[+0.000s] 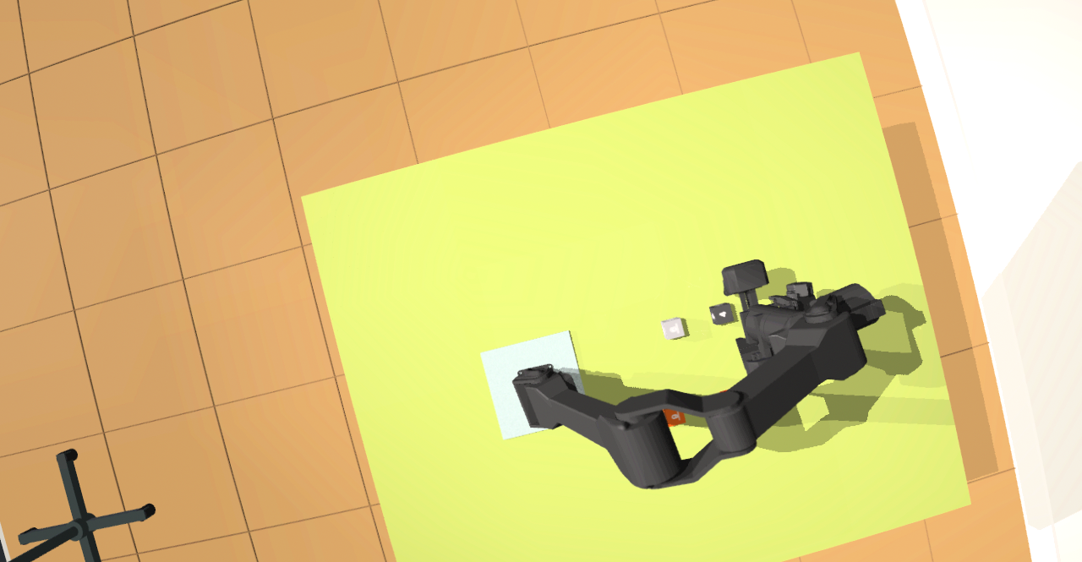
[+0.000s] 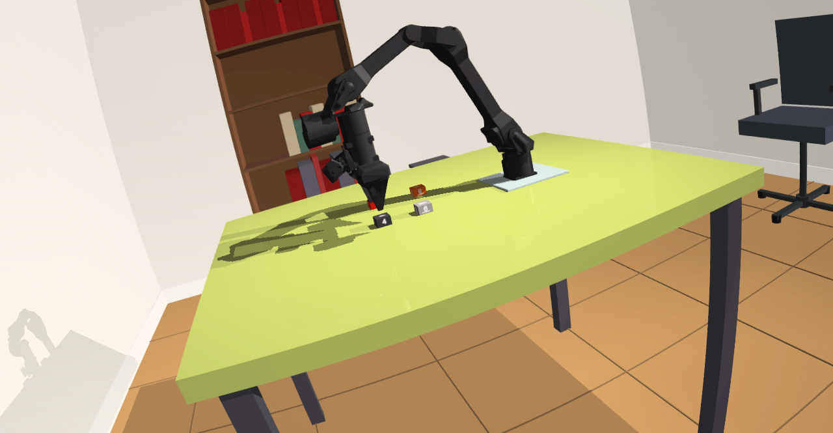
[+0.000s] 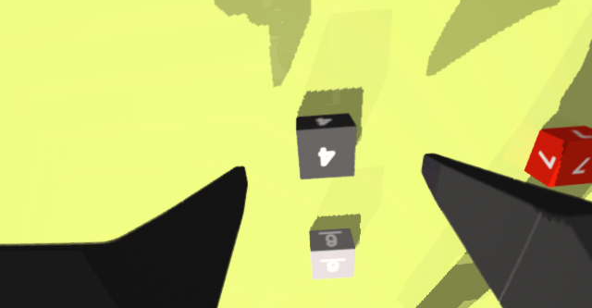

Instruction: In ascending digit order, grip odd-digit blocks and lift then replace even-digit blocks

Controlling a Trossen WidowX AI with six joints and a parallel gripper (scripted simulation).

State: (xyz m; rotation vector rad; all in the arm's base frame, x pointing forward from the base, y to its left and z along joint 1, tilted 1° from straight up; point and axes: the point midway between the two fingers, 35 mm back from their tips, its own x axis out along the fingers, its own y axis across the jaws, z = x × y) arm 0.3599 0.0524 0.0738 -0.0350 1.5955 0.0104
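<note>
The black block lies 30 mm below my gripper tip and 10 mm behind it. The rest, counted from my gripper tip: red block 160 mm to the right, 30 mm below, 20 mm behind; then grey block 100 mm behind, 30 mm below, 10 mm to the right; then orange block 160 mm to the right, 130 mm behind, 30 mm below.
</note>
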